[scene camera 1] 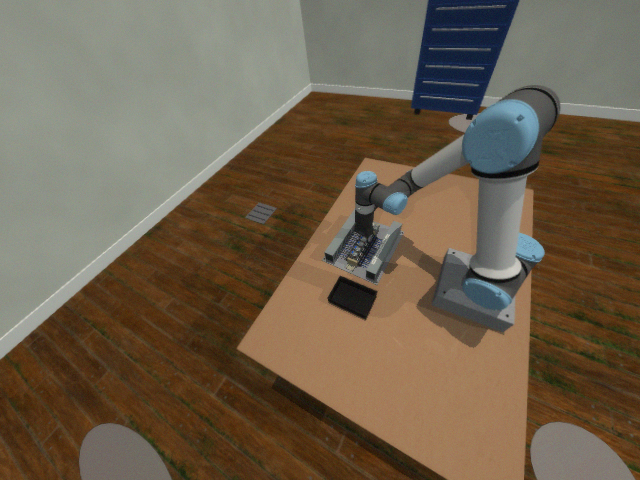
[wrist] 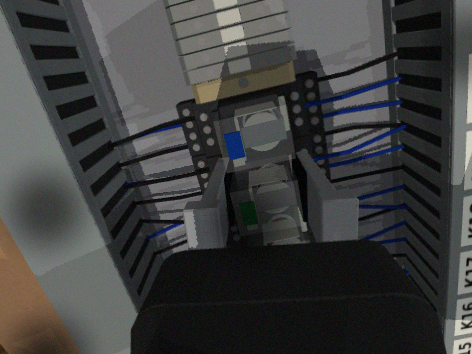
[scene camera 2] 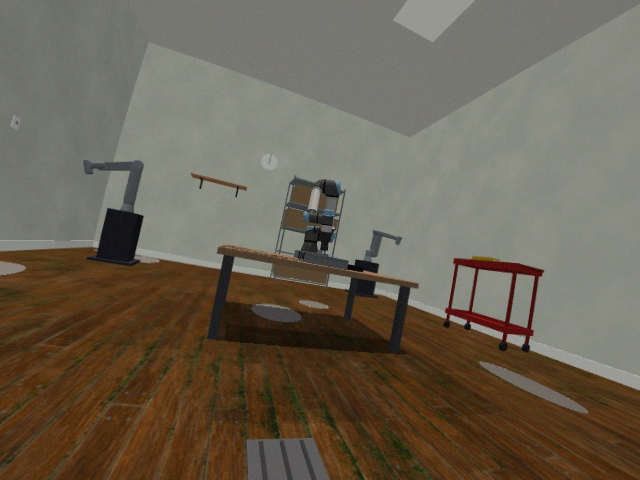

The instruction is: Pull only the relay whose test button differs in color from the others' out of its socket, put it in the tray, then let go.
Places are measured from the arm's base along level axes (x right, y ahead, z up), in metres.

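Where they show: gripper, fingertip midpoint: (scene camera 1: 365, 238) (wrist: 263, 175); arm's base at its link origin: (scene camera 2: 309, 251).
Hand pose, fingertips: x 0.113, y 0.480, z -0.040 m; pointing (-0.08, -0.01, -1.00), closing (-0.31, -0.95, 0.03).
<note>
Each offset is from my fingertips to the centre of the thing. "spot": to the spot under its first point.
In the wrist view, a clear relay with a green test button {dx -0.001, dy +0.001, dz +0.015 m} (wrist: 248, 213) sits in the row of black sockets. My gripper (wrist: 263, 175) (scene camera 1: 366, 238) is shut on this relay, one finger on each side; whether its base is seated is hidden. A clear relay with a blue test button {dx +0.028, dy -0.005, dz +0.014 m} (wrist: 234, 145) stands in the socket just ahead of the fingers. Part of the row is hidden under the black gripper body. In scene view 1, several relays {dx -0.088, dy +0.016, dz +0.014 m} (scene camera 1: 357, 250) stand in the panel. The black tray {spot: dx -0.290, dy -0.021, dz -0.030 m} (scene camera 1: 352, 298) lies on the table near the panel and looks empty.
Grey slotted wire ducts (wrist: 82, 135) (scene camera 1: 385, 250) flank the relay row, with black and blue wires running into them. A tan end block {dx +0.069, dy -0.013, dz -0.005 m} (wrist: 245, 82) and grey terminal blocks {dx +0.066, dy -0.012, dz -0.005 m} (wrist: 187, 47) stand beyond the blue-button relay. The robot base (scene camera 1: 449, 294) stands across the table.
</note>
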